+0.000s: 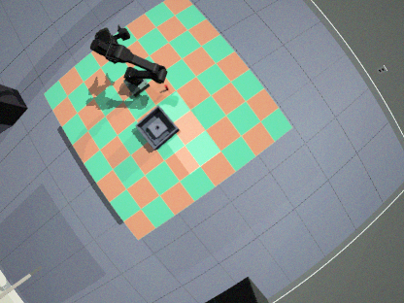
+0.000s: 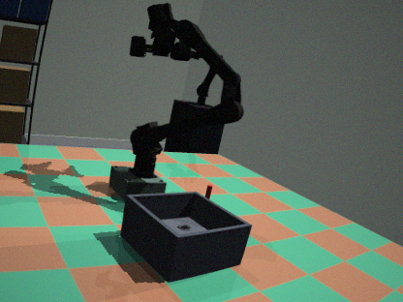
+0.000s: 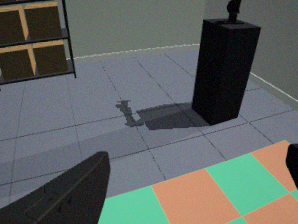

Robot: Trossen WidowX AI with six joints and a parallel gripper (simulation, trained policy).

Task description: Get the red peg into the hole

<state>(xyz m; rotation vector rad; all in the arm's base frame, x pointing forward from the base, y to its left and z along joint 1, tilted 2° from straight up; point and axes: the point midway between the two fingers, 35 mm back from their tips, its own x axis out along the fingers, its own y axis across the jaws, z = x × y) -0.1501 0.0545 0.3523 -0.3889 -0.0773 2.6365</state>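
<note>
The red peg is 33 cm ahead of my gripper tip, 4 cm to the left of it and 36 cm below it. The rest, counted from my gripper tip: grey plate: 50 cm ahead, 16 cm to the right, 36 cm below; then dark box: 50 cm ahead, 16 cm to the right, 38 cm below.
</note>
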